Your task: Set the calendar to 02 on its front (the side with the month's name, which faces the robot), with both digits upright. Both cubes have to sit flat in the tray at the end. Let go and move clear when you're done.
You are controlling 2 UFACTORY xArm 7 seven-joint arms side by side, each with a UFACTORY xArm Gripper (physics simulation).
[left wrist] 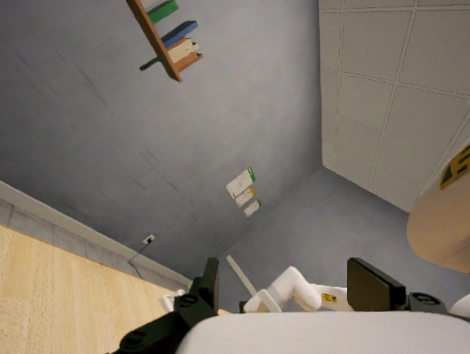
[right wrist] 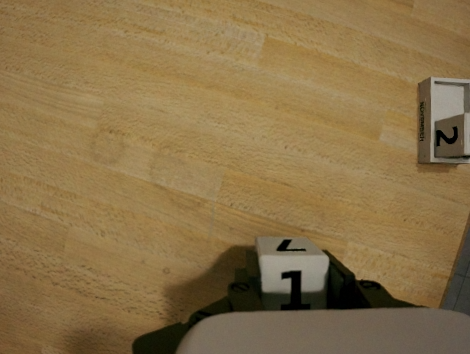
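Note:
The white calendar tray (right wrist: pixel 424 150) is at the right edge of the right wrist view, partly cut off, with NOVEMBER on its left-facing side. One cube (right wrist: pixel 449 136) sits in the tray half by the end of the month's name, a 2 on its month side, apparently upright; the other half is bare. My right gripper (right wrist: pixel 284 271) is shut on the other cube (right wrist: pixel 295 272), over the table and apart from the tray. That cube shows a 1 towards the camera and a second digit, unclear, on its far face. My left gripper is open and empty, tilted towards the walls.
The wooden table (left wrist: pixel 65 290) (right wrist: pixel 200 125) lies under the right gripper; its edge shows at the lower right of the right wrist view. In the left wrist view, white arm parts (left wrist: pixel 292 290) show beyond the fingers, a tan rounded shape (left wrist: pixel 445 225) at the right, and a wall shelf (left wrist: pixel 155 42).

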